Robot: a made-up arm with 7 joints. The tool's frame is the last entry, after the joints. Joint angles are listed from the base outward.
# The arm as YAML. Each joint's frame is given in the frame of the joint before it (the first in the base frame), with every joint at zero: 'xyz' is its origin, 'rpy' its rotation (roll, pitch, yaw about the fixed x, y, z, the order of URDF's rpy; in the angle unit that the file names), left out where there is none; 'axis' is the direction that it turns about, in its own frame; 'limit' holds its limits. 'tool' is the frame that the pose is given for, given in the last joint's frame.
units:
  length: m
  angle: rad
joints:
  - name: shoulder
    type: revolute
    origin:
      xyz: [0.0, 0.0, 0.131]
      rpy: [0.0, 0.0, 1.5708]
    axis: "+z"
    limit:
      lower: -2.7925
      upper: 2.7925
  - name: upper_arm
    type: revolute
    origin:
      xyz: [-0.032, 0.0, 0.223]
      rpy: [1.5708, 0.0, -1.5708]
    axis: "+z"
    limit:
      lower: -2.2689
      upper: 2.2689
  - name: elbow
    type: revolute
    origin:
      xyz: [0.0, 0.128, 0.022]
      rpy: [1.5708, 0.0, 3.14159]
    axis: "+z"
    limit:
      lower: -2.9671
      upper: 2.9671
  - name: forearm
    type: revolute
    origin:
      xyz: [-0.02, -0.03, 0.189]
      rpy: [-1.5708, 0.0, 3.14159]
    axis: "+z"
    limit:
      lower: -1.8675
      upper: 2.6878
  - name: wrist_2
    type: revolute
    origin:
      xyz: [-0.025, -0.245, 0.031]
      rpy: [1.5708, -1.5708, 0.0]
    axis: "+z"
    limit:
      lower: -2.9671
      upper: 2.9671
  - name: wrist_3
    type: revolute
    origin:
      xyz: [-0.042, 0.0, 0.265]
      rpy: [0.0, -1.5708, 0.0]
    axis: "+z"
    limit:
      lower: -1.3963
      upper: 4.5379
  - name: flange
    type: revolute
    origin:
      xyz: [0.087, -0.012, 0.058]
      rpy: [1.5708, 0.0, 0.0]
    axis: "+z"
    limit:
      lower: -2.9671
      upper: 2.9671
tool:
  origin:
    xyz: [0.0, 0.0, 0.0]
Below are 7 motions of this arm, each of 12 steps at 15 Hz.
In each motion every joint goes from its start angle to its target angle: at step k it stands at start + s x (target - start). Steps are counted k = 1, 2, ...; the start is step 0. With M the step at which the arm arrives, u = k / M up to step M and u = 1 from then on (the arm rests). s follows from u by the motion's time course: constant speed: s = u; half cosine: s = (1 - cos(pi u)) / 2; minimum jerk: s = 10 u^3 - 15 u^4 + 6 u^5.
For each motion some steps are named. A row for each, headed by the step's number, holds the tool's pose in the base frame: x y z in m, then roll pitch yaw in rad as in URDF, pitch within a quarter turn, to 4 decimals.
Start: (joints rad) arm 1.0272 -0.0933 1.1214 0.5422 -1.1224 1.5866 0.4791
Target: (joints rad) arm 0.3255 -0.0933 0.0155 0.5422 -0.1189 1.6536 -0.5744
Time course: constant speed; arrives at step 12
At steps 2, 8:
2: -0.0229 0.1562 1.1906 0.3315 -0.4896 -2.0022
8: 0.1805 0.1305 1.1726 0.3743 -0.4462 -2.9432

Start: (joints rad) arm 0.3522 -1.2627 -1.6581 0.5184 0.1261 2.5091 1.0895
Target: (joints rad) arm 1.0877 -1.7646 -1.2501 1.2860 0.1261 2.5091 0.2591
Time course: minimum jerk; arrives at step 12
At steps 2, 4, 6, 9, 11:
2: 0.7289 0.0318 0.6220 1.0233 -0.8738 2.8055
4: 0.7450 0.0726 0.5424 1.0946 -0.8780 2.7209
6: 0.7408 0.1409 0.3989 1.3242 -0.8500 2.4980
9: 0.6727 0.2033 0.2087 1.7107 -0.6426 2.2074
11: 0.6475 0.2091 0.1675 1.7935 -0.5573 2.1673

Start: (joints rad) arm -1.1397 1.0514 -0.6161 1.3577 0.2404 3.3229 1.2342
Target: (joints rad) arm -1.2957 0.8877 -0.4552 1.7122 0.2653 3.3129 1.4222
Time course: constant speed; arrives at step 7
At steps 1, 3, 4, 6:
1: -0.3603 0.0079 0.8452 1.3718 0.8994 -2.8772
3: -0.3225 -0.0345 0.8412 1.1940 0.8192 -2.9687
4: -0.3046 -0.0555 0.8358 1.1126 0.7790 -3.0040
6: -0.2711 -0.0962 0.8186 0.9604 0.7008 -3.0581

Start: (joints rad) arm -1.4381 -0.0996 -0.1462 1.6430 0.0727 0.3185 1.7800
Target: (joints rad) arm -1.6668 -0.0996 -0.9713 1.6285 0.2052 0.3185 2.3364
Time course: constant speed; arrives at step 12
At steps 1, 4, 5, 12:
1: -0.1527 -0.6435 0.6004 -3.0119 0.0972 2.7734
4: -0.3100 -0.5928 0.6040 -3.0225 0.1303 2.3674
5: -0.3589 -0.5670 0.6057 -3.0269 0.1419 2.2320
12: -0.6159 -0.2856 0.6239 -3.0791 0.2289 1.2824

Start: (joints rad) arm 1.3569 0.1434 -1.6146 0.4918 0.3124 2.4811 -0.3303
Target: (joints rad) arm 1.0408 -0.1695 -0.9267 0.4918 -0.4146 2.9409 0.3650
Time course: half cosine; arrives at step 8
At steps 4, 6, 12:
4: 0.2085 -0.0583 1.0916 0.0590 0.6442 3.0742
6: 0.2359 0.0399 1.0787 0.5677 0.6424 -2.7807
12: 0.2508 0.0764 1.0686 0.7610 0.5743 -2.6192

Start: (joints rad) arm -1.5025 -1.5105 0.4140 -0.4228 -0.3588 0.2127 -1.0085
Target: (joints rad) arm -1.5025 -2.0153 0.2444 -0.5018 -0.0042 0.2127 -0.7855
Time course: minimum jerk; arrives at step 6
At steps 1, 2, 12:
1: -0.1392 -0.8344 0.6395 2.6244 -0.4153 -0.5598
2: -0.1332 -0.8544 0.5711 2.7141 -0.4144 -0.6090
12: -0.1039 -0.8737 0.2494 3.1154 -0.3341 -0.8478

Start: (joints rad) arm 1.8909 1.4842 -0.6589 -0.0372 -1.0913 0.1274 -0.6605
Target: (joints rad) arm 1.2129 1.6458 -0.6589 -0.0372 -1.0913 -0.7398 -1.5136
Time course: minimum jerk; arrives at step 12
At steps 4, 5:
4: 0.1493 -0.8999 0.3165 -1.8401 -0.8351 -1.1627
5: 0.0750 -0.9056 0.2946 -1.8594 -0.9058 -1.1032

